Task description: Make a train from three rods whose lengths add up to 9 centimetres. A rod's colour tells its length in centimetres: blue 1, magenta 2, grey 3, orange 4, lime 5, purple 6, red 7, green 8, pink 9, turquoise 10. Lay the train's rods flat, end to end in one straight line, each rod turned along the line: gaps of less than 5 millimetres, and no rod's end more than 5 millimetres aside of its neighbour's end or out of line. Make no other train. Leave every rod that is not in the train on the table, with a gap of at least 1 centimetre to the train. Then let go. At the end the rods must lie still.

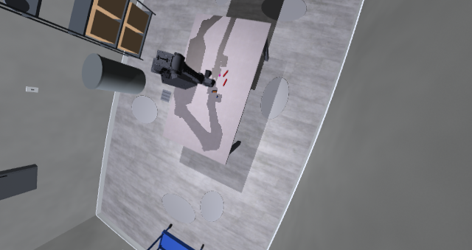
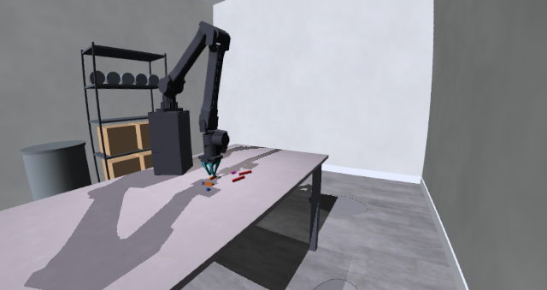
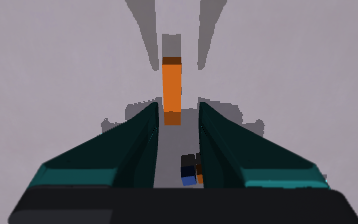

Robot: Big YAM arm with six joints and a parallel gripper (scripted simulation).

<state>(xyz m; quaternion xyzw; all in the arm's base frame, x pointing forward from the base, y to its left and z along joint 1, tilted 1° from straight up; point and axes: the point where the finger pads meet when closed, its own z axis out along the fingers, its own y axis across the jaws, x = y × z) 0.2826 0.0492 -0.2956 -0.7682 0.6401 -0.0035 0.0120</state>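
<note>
My gripper is now 3 cm short of the magenta rod, 12 cm to the right of it and 2 cm above it.
</note>
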